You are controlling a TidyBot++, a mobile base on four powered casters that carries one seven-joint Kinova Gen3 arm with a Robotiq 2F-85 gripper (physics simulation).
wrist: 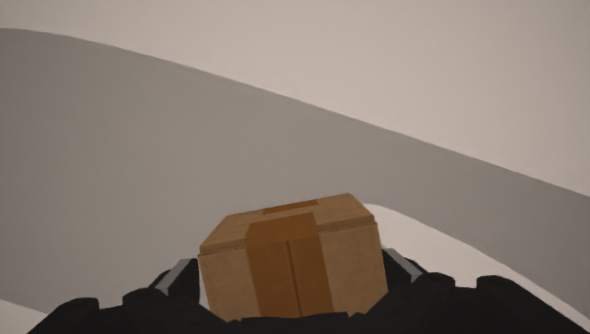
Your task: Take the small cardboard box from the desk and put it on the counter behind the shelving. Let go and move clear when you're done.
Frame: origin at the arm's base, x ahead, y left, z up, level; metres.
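Seen in the pictures: gripper, between the fingertips: (289, 273).
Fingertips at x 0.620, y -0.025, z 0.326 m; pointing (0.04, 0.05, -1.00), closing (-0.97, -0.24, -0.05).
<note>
A point is followed by its place in that frame.
The small cardboard box (345, 260) @[x 0.607, y -0.053, z 0.374 m], brown with a darker tape strip, is at the lower middle of the wrist view, turned slightly relative to the gripper. Its top and one taped side show; its lower part is hidden behind the gripper's dark body. My gripper (289, 273) @[x 0.620, y -0.025, z 0.326 m] is open, with one finger on each side of the box. A narrow gap shows between the left finger and the box. The right finger is very close to the box's right side; whether it touches is unclear. The counter and the shelving do not show in this view.
A pale, plain surface (425, 65) @[x 0.578, y -0.134, z 0.324 m] fills the background around the box. A broad grey shadow crosses it from the left to the lower right, with a paler patch to the right of the box.
</note>
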